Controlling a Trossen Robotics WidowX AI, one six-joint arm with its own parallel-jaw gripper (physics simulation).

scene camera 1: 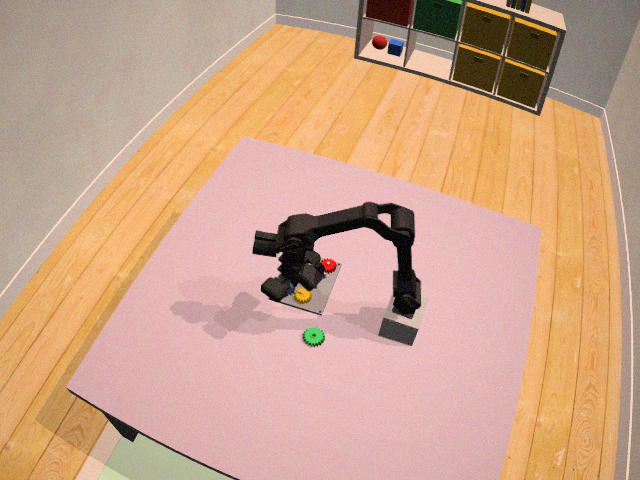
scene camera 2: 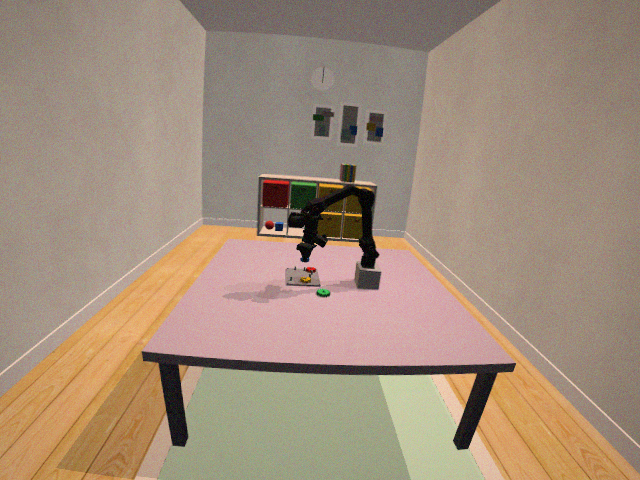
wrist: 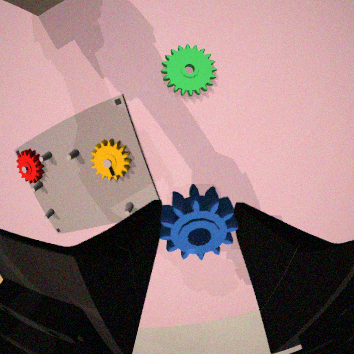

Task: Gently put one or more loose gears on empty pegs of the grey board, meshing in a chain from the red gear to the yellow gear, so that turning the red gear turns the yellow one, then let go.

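Places are measured from the arm's base along level axes (x left, y back, z up), in millimetres.
Where they show: gripper, fingertip midpoint: (scene camera 1: 289, 291) (scene camera 2: 306, 261) (wrist: 198, 208); arm's base, link origin: (scene camera 1: 405, 306) (scene camera 2: 367, 265).
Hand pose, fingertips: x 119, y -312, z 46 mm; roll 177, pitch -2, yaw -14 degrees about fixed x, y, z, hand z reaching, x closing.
Each offset is from my fingertips to the top centre of the thing. Level surfaces: height alone.
My gripper (wrist: 198, 208) is shut on the blue gear {dx -2, dy -6, dz +15 mm} (wrist: 200, 237) (scene camera 2: 305, 259) (scene camera 1: 291, 289) and holds it above the table, at the board's side in the wrist view. The grey board {dx -157, dy -13, dz -121 mm} (wrist: 95, 200) (scene camera 1: 316, 305) (scene camera 2: 294, 282) lies on the table. The red gear {dx -236, dy +28, dz -126 mm} (wrist: 31, 166) (scene camera 1: 328, 265) (scene camera 2: 310, 269) is at one edge of it. The yellow gear {dx -94, dy +4, dz -126 mm} (wrist: 111, 160) (scene camera 1: 302, 295) (scene camera 2: 306, 279) sits on it, apart from the red one. Several bare pegs stand on the board. The green gear {dx +25, dy +92, dz -134 mm} (wrist: 189, 71) (scene camera 1: 313, 336) (scene camera 2: 323, 292) lies flat on the table. In scene camera 1 the fingers partly hide the board and the blue gear.
The arm's grey base block (scene camera 1: 398, 327) (scene camera 2: 367, 277) stands on the pink table {dz -151 mm} (scene camera 1: 413, 403) (scene camera 2: 330, 330), to the right of the board in both scene views. A shelf unit (scene camera 1: 552, 69) (scene camera 2: 259, 206) with bins stands on the floor behind the table.
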